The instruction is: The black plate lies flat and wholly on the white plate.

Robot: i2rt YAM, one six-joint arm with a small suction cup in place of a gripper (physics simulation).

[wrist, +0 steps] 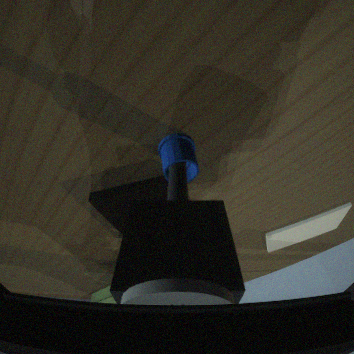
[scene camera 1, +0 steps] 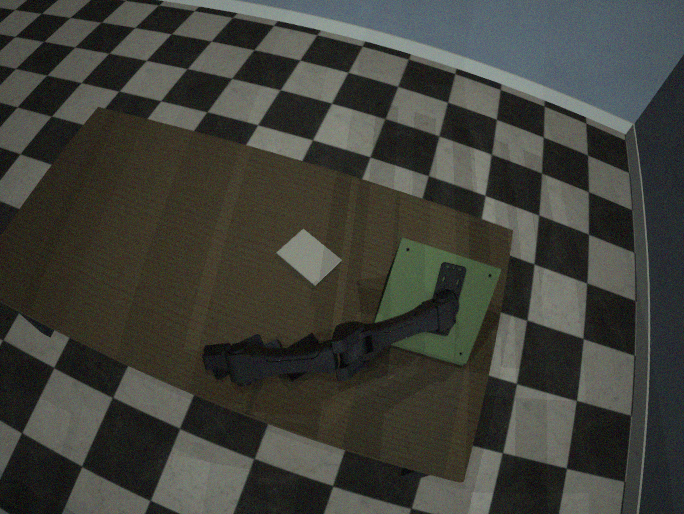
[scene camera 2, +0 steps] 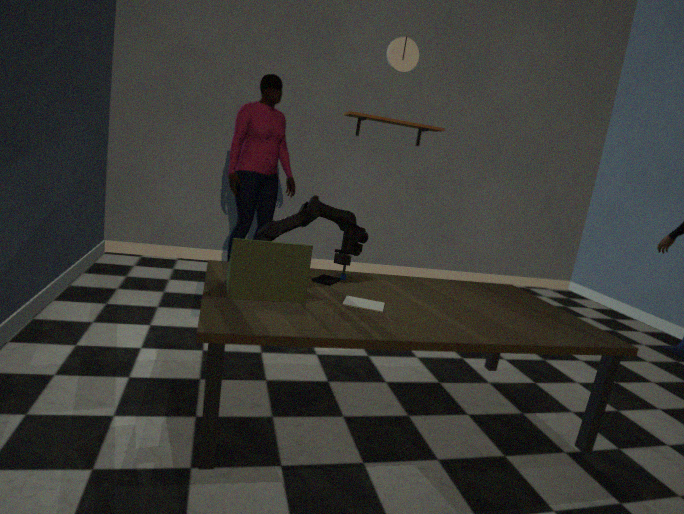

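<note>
The black plate lies flat on the wooden table, mostly hidden behind the wrist mount in the wrist view. My suction cup is blue and points down. It stands just past the black plate's corner, not over its face, and nothing hangs from it. The white plate lies flat on the table, a short way off, apart from the black plate and the cup. In the overhead view the arm hides the black plate.
The arm's green base plate sits near the table's end. A person in a pink top stands behind the table. Another person's hand shows at the right edge. A checkered floor surrounds the table.
</note>
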